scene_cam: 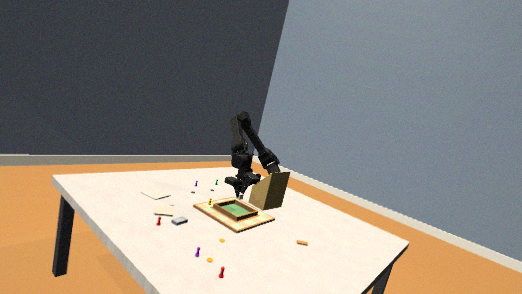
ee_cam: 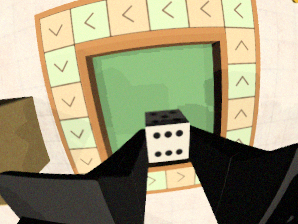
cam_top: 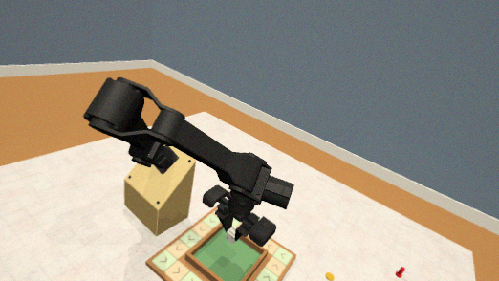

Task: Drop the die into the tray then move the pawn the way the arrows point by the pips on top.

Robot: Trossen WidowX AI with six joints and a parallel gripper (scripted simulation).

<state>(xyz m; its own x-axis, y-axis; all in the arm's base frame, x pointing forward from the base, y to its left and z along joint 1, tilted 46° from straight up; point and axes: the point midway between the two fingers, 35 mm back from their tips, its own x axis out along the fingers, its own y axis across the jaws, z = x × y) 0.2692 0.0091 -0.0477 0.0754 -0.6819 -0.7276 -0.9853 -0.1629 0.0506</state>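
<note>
Now: the yellow pawn 90 mm ahead of my gripper tip, 100 mm to the right of it and 60 mm below it. The rest, counted from my gripper tip: white die right at my gripper tip; then green dice tray 80 mm below; then grey block 300 mm ahead, 20 mm to the left, 80 mm below.
</note>
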